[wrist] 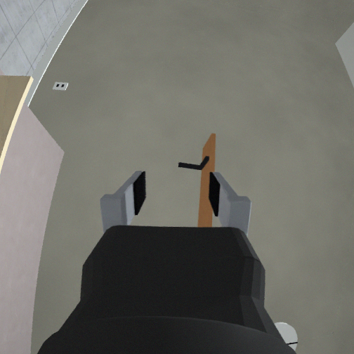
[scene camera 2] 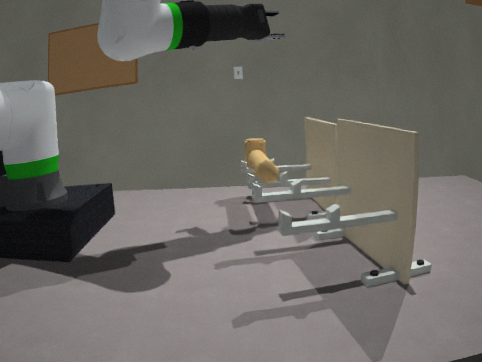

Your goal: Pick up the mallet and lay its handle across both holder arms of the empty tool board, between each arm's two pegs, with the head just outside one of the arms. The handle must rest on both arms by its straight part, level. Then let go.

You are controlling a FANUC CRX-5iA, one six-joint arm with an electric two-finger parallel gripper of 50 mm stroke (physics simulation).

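Frame: origin at the arm's base, x ahead, y left, z up, level; metres.
Seen in the pictures: gripper, fingertip midpoint: (scene camera 2: 278,24); arm's base, origin of the base link: (scene camera 2: 36,202).
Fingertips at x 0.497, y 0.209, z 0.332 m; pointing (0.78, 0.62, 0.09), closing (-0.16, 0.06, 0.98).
Pixels of each thing's top centre, then the offset from my fingertips to it. Level surfaces: height alone.
- orange-yellow mallet, middle of its top: (scene camera 2: 260,144) dx -0.054, dy +0.019, dz -0.266 m
- pinkish table, its level: dz -0.403 m
- board foot, middle of its top: (scene camera 2: 398,268) dx +0.156, dy -0.387, dz -0.391 m
The orange-yellow mallet (scene camera 2: 263,166) appears to lie over the holder arms of the farther tool board (scene camera 2: 320,142), its rounded end towards the camera and its blocky part behind; its exact contact is hidden. The nearer tool board (scene camera 2: 380,175) is empty. Its near holder arm (scene camera 2: 367,218) and far holder arm (scene camera 2: 327,191) stick out to the left, each with two upright pegs. My gripper (scene camera 2: 275,24) (wrist: 177,184) is open with nothing between the fingers. It points sideways to the right, high above the mallet. The mallet does not show in the wrist view.
The pinkish table (scene camera 2: 200,325) (wrist: 25,215) carries both boards. A board foot (scene camera 2: 380,276) extends at the nearer board's front. The black robot base (scene camera 2: 50,225) stands at the left. A pale wooden panel edge (wrist: 17,117) shows at the wrist view's left. A brown panel (scene camera 2: 75,62) is on the wall.
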